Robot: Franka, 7 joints.
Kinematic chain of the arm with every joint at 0, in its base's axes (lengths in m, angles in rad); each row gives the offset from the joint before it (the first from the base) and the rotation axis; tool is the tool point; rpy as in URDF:
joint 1: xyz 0 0 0.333 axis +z
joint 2: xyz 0 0 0 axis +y
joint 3: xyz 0 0 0.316 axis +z
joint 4: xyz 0.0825 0 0 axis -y
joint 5: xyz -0.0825 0 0.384 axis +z
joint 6: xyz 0 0 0 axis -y
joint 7: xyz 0.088 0 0 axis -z
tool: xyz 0 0 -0.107 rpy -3.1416 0 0
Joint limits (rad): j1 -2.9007..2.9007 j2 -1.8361..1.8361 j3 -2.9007..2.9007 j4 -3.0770..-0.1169 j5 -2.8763..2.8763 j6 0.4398..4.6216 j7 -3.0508..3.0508
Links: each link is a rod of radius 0.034 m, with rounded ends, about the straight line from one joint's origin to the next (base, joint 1, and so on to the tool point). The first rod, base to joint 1, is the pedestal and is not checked.
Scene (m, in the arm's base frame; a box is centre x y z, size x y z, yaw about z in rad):
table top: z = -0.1
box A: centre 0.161 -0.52 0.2 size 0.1 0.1 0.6 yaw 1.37
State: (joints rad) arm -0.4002 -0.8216 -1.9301 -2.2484 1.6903 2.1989 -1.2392
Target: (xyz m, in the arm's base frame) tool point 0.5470 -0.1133 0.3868
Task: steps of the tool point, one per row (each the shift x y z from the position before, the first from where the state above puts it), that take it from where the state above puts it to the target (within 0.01 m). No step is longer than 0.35 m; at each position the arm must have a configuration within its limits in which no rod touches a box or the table.
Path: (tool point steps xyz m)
1: 0.1102 -0.1050 0.1512
2: 0.1794 -0.0418 0.1409
3: 0.2117 0.0454 0.1135
4: 0.2718 0.1652 -0.1137
5: 0.1142 0.2415 -0.1627

